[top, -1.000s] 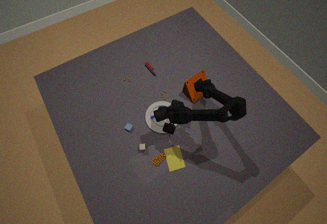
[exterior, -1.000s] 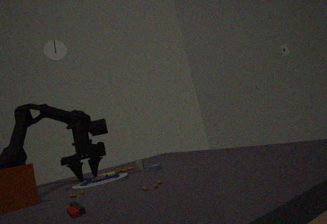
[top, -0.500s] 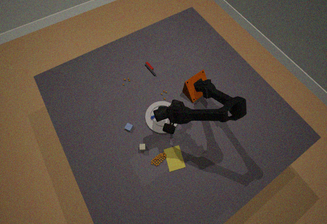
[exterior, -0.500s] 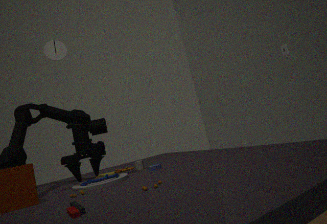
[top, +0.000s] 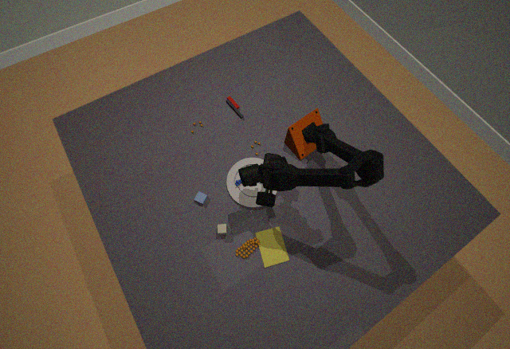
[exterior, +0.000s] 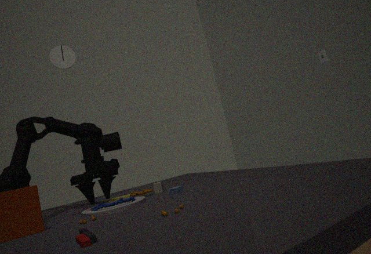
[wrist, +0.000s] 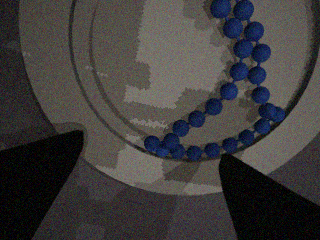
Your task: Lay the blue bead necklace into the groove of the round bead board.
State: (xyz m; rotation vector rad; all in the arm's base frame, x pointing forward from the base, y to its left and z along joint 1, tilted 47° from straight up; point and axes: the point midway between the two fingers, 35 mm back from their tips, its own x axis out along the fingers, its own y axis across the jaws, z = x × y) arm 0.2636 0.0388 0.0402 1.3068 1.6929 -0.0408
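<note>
Right now the round white bead board is 5 cm to the right of my gripper tip, 3 cm ahead of it and 2 cm below it. Round my gripper tip: cream cube (22 cm ahead, 2 cm to the left, 1 cm below); then yellow sheet (17 cm to the left, 12 cm ahead, 2 cm below); then light blue cube (22 cm ahead, 12 cm to the right, 2 cm below).
</note>
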